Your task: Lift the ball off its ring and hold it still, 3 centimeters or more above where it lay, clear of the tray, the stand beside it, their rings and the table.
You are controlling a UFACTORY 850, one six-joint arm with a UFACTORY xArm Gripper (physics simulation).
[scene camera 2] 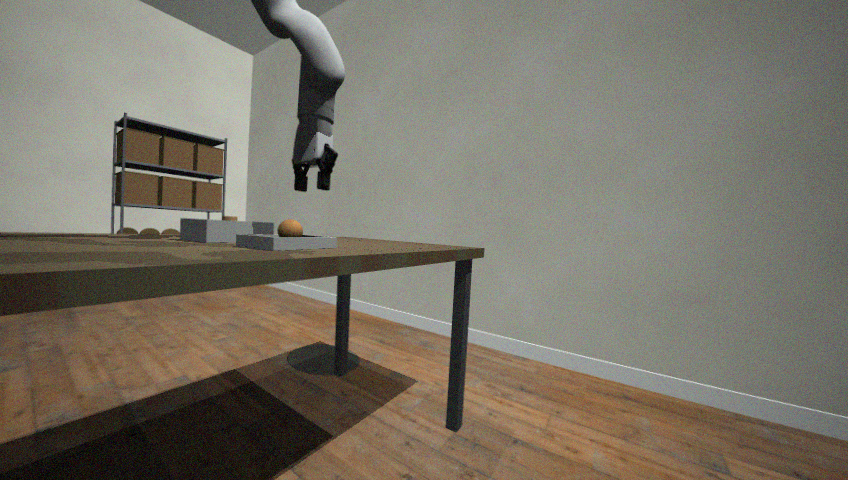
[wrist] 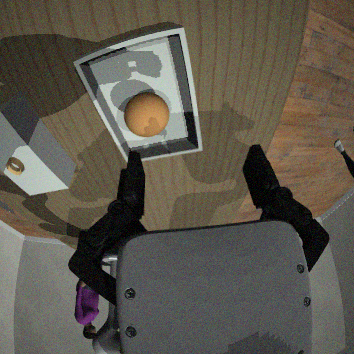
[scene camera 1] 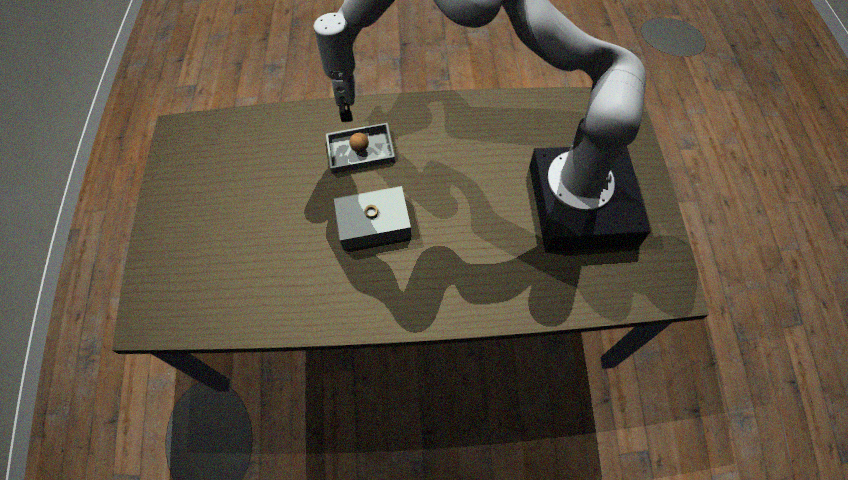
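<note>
An orange ball (scene camera 1: 358, 141) (scene camera 2: 290, 227) (wrist: 146, 114) rests inside the shallow pale tray (scene camera 1: 362, 167) (scene camera 2: 255, 242) (wrist: 193, 95), near its middle. The ring under the ball is hidden. My gripper (scene camera 1: 345, 116) (scene camera 2: 311, 186) (wrist: 195, 158) is open and empty, pointing down, well above the table. In the scene camera 1 view its fingers show beyond the tray's back edge. In the wrist view the ball lies ahead of the fingers and left of the middle between them. The pale stand (scene camera 1: 389, 205) (scene camera 2: 199, 230) (wrist: 42, 176) carries an empty tan ring (scene camera 1: 371, 211) (wrist: 15, 166).
The table (scene camera 1: 226, 237) (scene camera 2: 410, 249) (wrist: 250, 65) bears the tray and the stand, set a short gap apart. The arm's black base block (scene camera 1: 595, 228) stands at the table's right in the scene camera 1 view. A shelf rack (scene camera 2: 123, 178) with brown boxes stands behind, off the table.
</note>
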